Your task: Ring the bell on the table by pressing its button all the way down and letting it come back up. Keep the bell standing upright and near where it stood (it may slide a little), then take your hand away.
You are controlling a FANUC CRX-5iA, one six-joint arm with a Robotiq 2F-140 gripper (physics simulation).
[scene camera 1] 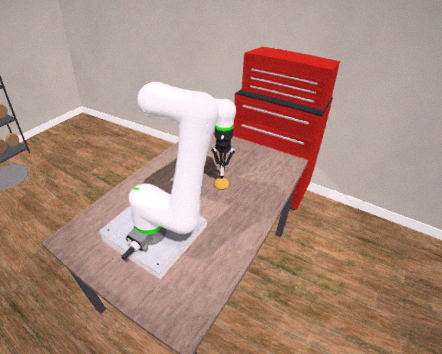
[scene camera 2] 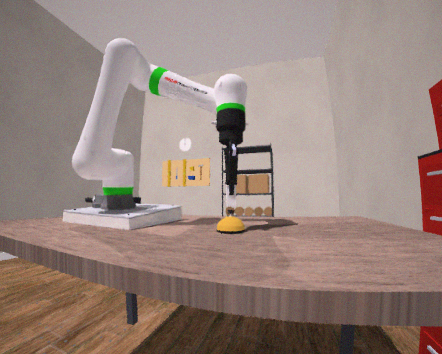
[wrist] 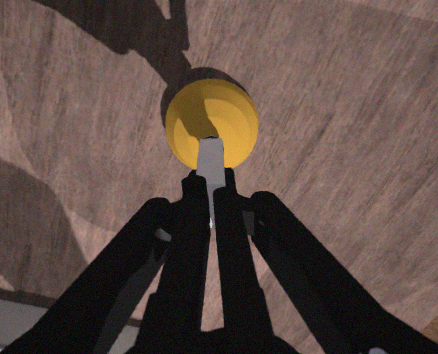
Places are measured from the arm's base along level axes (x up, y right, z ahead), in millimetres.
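Pixels of known places: gripper, between the fingertips: (scene camera 1: pixel 222 174) (scene camera 2: pixel 231 206) (wrist: pixel 212 156); arm's base, origin of its link: (scene camera 1: pixel 149 231) (scene camera 2: pixel 118 207).
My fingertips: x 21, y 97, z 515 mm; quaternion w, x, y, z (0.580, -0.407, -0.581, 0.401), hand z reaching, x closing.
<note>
For each thing: its top centre in the pictures, then the offset to it from my fingertips. Level surfaces: height alone.
- yellow dome, centre of its top: (wrist: pixel 211 152) (scene camera 2: pixel 230 210) (scene camera 1: pixel 221 176) dy +0, dx -11, dz -2 mm
- wooden table, height of its surface: dx -77 mm
- bell's dark button, centre of its top: (scene camera 2: pixel 230 210) dy +0, dx -11, dz -2 mm
The bell, a yellow dome (scene camera 1: pixel 222 184) (scene camera 2: pixel 230 225) (wrist: pixel 237 122), stands upright on the wooden table (scene camera 1: pixel 260 172) (scene camera 2: pixel 320 255) (wrist: pixel 340 125). My gripper (scene camera 1: pixel 222 173) (scene camera 2: pixel 230 205) (wrist: pixel 212 156) is shut and empty, and points straight down over the middle of the bell. Its light grey fingertips are right at the top of the bell's dark button (scene camera 2: pixel 230 212), touching it or very close. In the wrist view the fingertips hide nearly all of the button, and a thin dark edge of it shows. I cannot tell how far the button is pressed.
The arm's base stands on a pale plate (scene camera 1: pixel 172 260) (scene camera 2: pixel 95 218) at the other end of the table. A red tool cabinet (scene camera 1: pixel 291 75) (scene camera 2: pixel 432 192) stands beyond the table. A dark shelf rack (scene camera 2: pixel 272 172) stands in the background. The arm's shadow falls beside and across the bell.
</note>
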